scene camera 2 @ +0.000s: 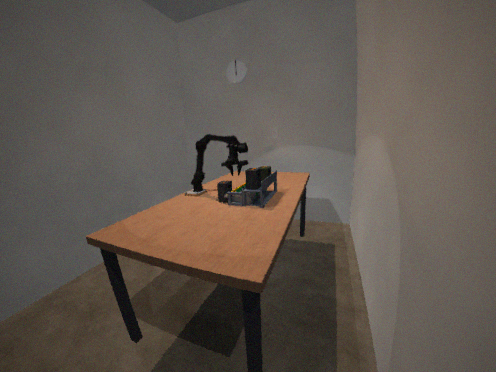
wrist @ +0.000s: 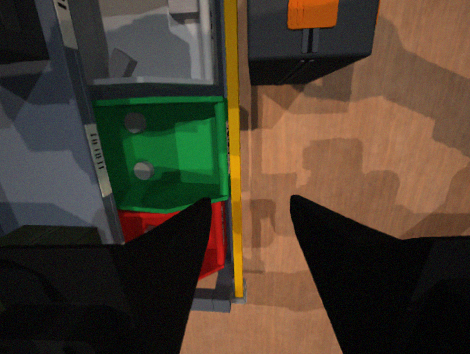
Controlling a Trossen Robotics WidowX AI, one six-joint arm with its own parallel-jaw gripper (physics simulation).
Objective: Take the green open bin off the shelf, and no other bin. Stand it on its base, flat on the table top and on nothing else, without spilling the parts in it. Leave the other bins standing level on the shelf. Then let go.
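Frame: origin at the arm's base, x ahead, y left, z up, level; metres.
Seen in the pictures: gripper, fingertip midpoint: (scene camera 2: 235,175) (wrist: 250,203); arm's base at its link origin: (scene camera 2: 198,190).
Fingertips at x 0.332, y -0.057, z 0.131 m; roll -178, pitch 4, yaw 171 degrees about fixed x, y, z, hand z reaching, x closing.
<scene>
Offsets run from my fingertips to a thing's top centre. "*": to the spot under its first point. Level surfaces: height alone.
The green open bin {dx +0.090, dy -0.026, dz -0.061 m} (wrist: 200,150) sits in the shelf (wrist: 211,301) (scene camera 2: 261,199) between a grey bin and a red bin in the wrist view, with two round grey parts inside. Its right wall is beside the shelf's yellow front strip. In scene camera 2 a bit of green {* dx +0.039, dy -0.070, dz -0.086 m} (scene camera 2: 239,189) shows at the shelf. My gripper (wrist: 250,203) (scene camera 2: 235,173) is partly open and empty, above the shelf's front edge. Its left finger overlaps the view of the red bin {* dx +0.061, dy +0.091, dz -0.112 m} (wrist: 216,235). The grey bin {dx +0.082, dy -0.141, dz -0.072 m} (wrist: 150,40) holds grey parts.
A dark box with an orange latch {* dx -0.046, dy -0.075, dz -0.023 m} (wrist: 311,42) stands on the table {dz -0.153 m} (wrist: 320,185) (scene camera 2: 190,232) in front of the shelf; this dark box (scene camera 2: 224,191) also shows in scene camera 2. Tall dark boxes {dx +0.155, dy -0.160, dz +0.071 m} (scene camera 2: 253,178) stand on the shelf's back part.
</scene>
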